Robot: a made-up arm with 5 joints. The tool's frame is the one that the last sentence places.
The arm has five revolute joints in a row. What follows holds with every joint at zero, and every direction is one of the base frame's.
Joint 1 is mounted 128 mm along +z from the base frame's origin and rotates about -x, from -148.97 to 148.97 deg.
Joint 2 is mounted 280 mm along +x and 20 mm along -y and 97 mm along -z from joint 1 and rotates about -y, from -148.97 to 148.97 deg.
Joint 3 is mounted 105 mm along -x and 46 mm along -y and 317 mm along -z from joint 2 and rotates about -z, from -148.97 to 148.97 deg.
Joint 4 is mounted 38 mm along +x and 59 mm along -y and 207 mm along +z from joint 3 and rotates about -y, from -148.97 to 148.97 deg.
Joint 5 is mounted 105 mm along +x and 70 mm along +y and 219 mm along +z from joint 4 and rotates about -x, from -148.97 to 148.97 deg.
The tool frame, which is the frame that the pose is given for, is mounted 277 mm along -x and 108 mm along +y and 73 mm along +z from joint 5; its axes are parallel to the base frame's.
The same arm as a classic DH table. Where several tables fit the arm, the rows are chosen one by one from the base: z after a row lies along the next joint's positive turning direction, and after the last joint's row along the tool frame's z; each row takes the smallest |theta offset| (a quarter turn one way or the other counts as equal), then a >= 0, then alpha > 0; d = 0 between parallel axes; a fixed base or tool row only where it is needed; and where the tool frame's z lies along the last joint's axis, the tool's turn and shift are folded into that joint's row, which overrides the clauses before.
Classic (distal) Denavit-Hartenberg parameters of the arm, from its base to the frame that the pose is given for. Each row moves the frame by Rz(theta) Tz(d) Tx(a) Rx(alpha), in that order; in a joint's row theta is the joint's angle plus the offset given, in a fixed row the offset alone. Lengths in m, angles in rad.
base (fixed): theta0 -1.5708; d 0.128; a 0; alpha 1.5708
joint 1: theta0 -1.5708; d -0.28; a 0.097; alpha -1.5708
joint 2: theta0 -1.5708; d 0.066; a 0.105; alpha -1.5708
joint 3: theta0 0; d 0.11; a -0.038; alpha 1.5708
joint 4: theta0 -1.5708; d -0.011; a 0.219; alpha -1.5708
joint 5: theta0 1.5708; d 0.172; a 0.108; alpha 1.5708
tool (fixed): theta0 -1.5708; d 0.073; a 0; alpha 0
Joint limits (rad, base to tool): -2.6..2.6 -2.6..2.6 -2.6..2.6 -2.6..2.6 -2.6..2.6

